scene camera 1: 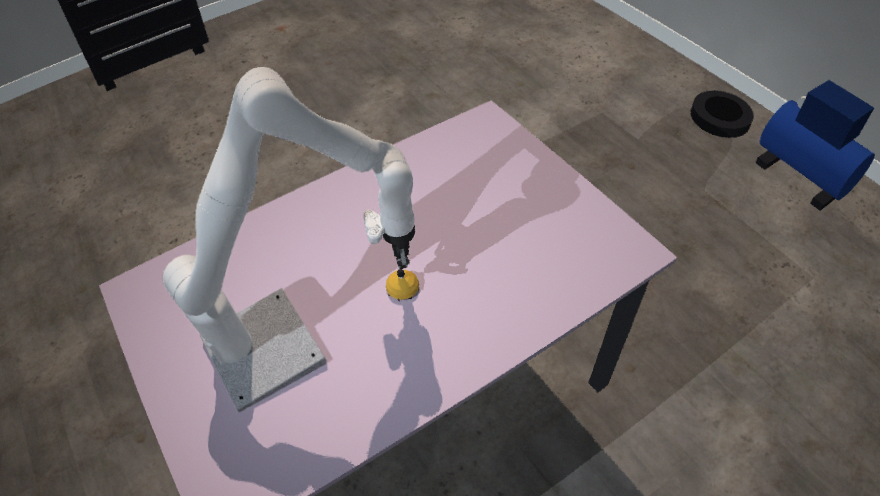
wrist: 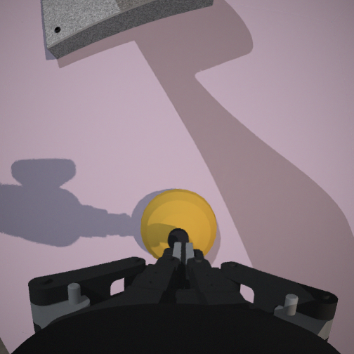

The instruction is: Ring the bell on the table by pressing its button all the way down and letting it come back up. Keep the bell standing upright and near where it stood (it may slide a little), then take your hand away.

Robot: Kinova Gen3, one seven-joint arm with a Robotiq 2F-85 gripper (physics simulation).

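Places are measured from the arm's base along level axes (x ahead, y left, z up), in metres.
Where they show: gripper, fingertip midpoint: (scene camera 1: pixel 402 266); arm's base at its link origin: (scene camera 1: pixel 233 345).
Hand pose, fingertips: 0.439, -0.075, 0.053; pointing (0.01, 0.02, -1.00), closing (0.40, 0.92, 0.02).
Each offset is from my fingertips to the centre of the thing, as dx, dy, dz. Level surfaces: height alone.
The yellow dome-shaped bell {-0.008, -0.001, -0.048} (scene camera 1: pixel 402 286) (wrist: pixel 192 212) stands upright on the pink table {dz -0.081} (scene camera 1: pixel 523 295) (wrist: pixel 90 115). Its small black button {-0.008, -0.001, -0.020} (scene camera 1: pixel 400 272) (wrist: pixel 177 237) shows at the top of the dome. My gripper (scene camera 1: pixel 401 265) (wrist: pixel 182 254) is shut and empty, pointing down right over the button. In the wrist view the fingertips overlap the near edge of the button. The tips are at or very close to the button's top; whether they touch it I cannot tell.
The grey speckled base plate (scene camera 1: pixel 289 363) (wrist: pixel 150 15) of the arm lies on the table to the left of the bell in the scene view. On the floor beyond the table are a black drawer cabinet (scene camera 1: pixel 141 38), a black tire (scene camera 1: pixel 702 117) and a blue compressor (scene camera 1: pixel 807 154).
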